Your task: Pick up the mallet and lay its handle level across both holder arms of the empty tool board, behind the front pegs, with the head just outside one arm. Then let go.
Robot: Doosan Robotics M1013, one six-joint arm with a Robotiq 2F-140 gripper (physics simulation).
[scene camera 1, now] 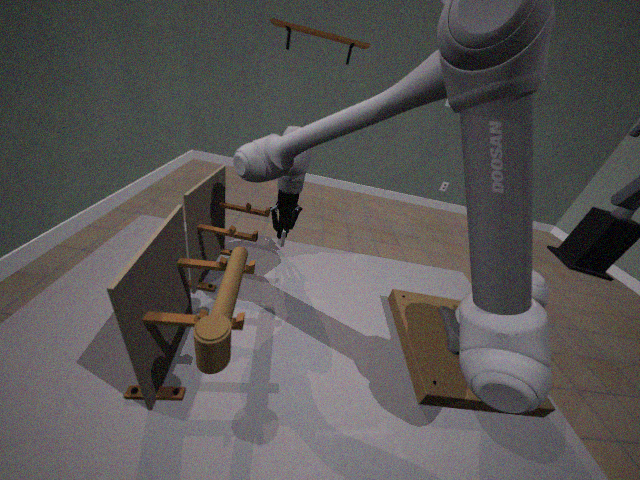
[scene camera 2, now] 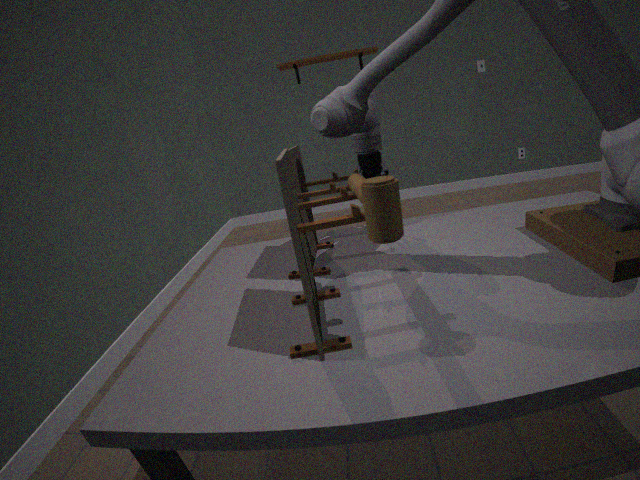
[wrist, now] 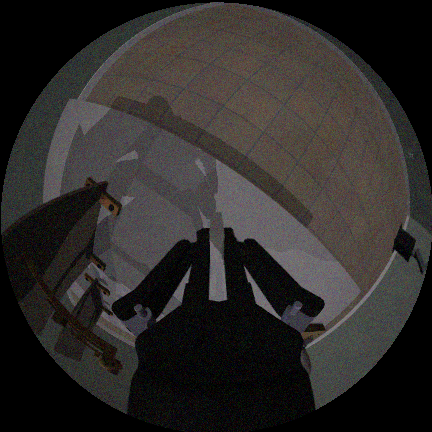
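The mallet (scene camera 1: 212, 351) (scene camera 2: 382, 211) lies with its handle (scene camera 1: 232, 281) across both holder arms (scene camera 1: 168, 318) (scene camera 2: 328, 223) of the near tool board (scene camera 1: 149, 294). The handle looks level and sits behind the front pegs. The head hangs just outside the near arm. The far tool board (scene camera 1: 207, 217) carries no tool on its arms. My gripper (scene camera 1: 282, 236) (wrist: 215, 221) is shut and empty, low over the table to the right of the far board's arms, apart from the mallet. In the scene camera 2 view its fingertips are hidden behind the mallet head.
A wooden base block (scene camera 1: 413, 356) (scene camera 2: 568, 242) lies on the table (scene camera 1: 330, 444) (scene camera 2: 206, 397) under the arm's foot. A wall shelf (scene camera 1: 320, 34) (scene camera 2: 328, 57) hangs behind. A black object (scene camera 1: 594, 242) stands at the right. Board feet (scene camera 1: 155, 392) (scene camera 2: 320, 347) stick out low.
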